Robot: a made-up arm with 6 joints.
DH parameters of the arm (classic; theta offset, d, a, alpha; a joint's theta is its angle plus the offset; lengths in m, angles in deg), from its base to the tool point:
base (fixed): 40.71 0 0.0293 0
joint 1: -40.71 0.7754 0.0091 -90
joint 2: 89.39 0 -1.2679 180
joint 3: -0.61 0.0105 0.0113 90
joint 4: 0 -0.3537 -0.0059 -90
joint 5: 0 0.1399 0.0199 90
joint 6: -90 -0.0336 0.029 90
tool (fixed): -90 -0.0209 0 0
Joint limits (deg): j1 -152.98..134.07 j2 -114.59..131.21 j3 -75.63..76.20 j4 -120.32..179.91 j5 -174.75..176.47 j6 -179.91..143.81
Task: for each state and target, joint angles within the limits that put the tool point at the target. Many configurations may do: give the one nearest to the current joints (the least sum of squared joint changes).
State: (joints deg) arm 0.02 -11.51 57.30 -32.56 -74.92 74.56
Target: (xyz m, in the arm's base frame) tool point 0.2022 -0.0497 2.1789
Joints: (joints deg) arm 8.83 -6.29 43.43 -42.02 -74.17 73.28
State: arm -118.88 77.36 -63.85 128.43 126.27 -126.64
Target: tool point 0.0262 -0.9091 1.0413
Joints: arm -97.73 69.64 -75.63 161.10 101.08 -117.75
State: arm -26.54 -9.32 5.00 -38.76 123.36 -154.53
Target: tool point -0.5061 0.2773 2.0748
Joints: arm -42.09 -35.84 31.88 -28.13 120.71 -154.26
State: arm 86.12 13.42 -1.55 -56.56 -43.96 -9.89
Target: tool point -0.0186 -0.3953 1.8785
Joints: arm 79.98 -37.48 -1.43 -57.57 -45.95 -9.22
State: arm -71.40 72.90 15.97 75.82 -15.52 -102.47
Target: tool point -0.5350 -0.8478 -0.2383
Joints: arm -120.10 119.81 1.90 69.28 -17.47 -101.48
